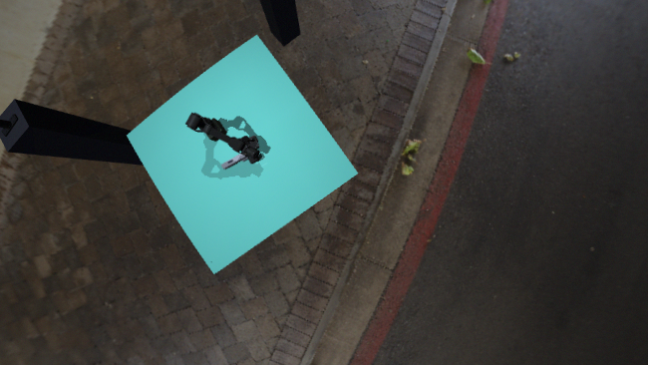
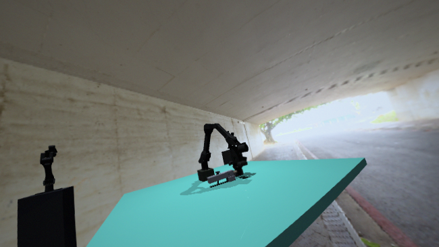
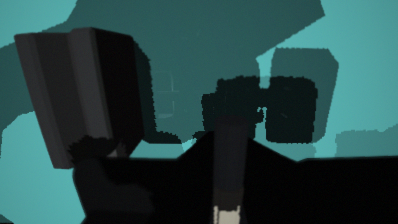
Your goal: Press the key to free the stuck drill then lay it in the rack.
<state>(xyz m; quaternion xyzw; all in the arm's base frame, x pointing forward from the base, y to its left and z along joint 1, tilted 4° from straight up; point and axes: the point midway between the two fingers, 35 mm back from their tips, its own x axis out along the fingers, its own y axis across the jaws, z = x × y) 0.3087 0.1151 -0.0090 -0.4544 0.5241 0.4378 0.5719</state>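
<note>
My gripper tip is now 4 cm to the left of the drill, 3 cm below it and 1 cm past it. From my gripper tip the other things lie so: small block (7 cm behind, 4 cm to the left, 1 cm above); long grey fixture (14 cm to the right, 3 cm behind, 2 cm above).
</note>
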